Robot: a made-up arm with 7 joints. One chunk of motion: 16 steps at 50 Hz.
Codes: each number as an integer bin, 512 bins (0 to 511) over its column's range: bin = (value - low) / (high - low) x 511, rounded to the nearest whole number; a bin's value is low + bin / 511 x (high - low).
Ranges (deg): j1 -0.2..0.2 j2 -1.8..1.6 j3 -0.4..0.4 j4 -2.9..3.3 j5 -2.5..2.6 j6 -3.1..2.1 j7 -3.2..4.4
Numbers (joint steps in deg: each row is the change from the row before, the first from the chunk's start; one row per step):
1: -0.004 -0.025 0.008 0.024 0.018 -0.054 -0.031
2: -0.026 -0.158 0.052 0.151 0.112 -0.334 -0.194
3: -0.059 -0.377 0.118 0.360 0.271 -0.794 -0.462
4: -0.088 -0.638 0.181 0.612 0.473 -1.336 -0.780
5: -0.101 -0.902 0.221 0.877 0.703 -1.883 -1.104
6: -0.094 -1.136 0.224 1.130 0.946 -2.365 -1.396
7: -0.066 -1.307 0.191 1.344 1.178 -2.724 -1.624
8: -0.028 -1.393 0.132 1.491 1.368 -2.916 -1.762
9: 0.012 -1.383 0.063 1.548 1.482 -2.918 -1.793
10: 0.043 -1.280 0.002 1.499 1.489 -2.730 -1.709
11: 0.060 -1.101 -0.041 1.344 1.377 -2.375 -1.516
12: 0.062 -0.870 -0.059 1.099 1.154 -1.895 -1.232
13: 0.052 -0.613 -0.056 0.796 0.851 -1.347 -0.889
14: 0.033 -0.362 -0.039 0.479 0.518 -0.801 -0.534
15: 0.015 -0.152 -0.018 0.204 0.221 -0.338 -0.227
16: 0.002 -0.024 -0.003 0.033 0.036 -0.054 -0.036
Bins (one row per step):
1: 250 267 261 241 252 299 213
2: 222 247 289 251 262 272 202
3: 180 214 331 269 278 227 184
4: 143 175 371 289 298 173 163
5: 126 135 397 311 321 120 141
6: 135 100 399 332 345 72 121
7: 171 74 378 350 369 37 106
8: 220 61 340 362 388 18 97
9: 271 63 296 367 399 18 95
10: 310 78 257 363 400 36 100
11: 332 105 229 350 388 71 113
12: 335 140 218 330 366 118 132
13: 322 178 220 305 336 172 155
14: 298 216 231 278 302 226 179
15: 275 248 244 256 273 271 200
16: 258 267 254 242 254 299 213

